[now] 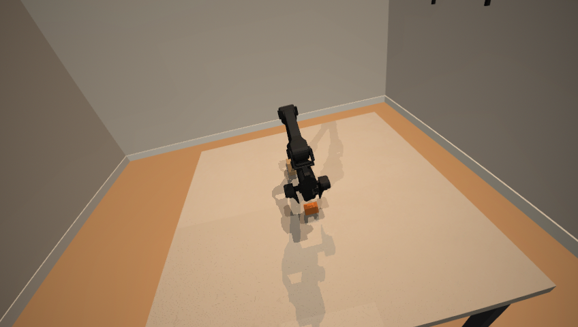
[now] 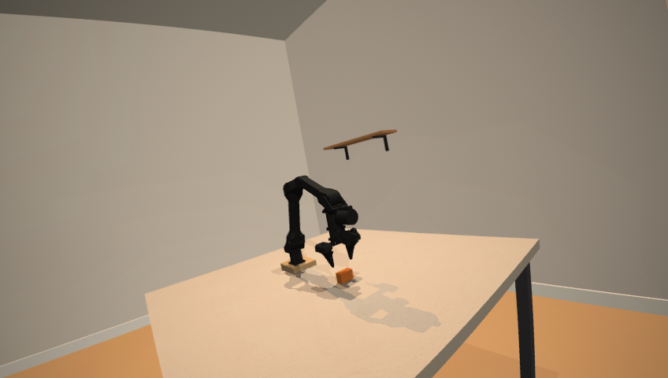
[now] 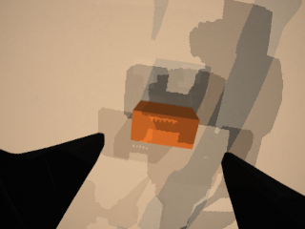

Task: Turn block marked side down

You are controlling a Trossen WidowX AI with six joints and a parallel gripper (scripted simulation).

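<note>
The block lies 5 cm below my gripper tip and 1 cm behind it.
</note>
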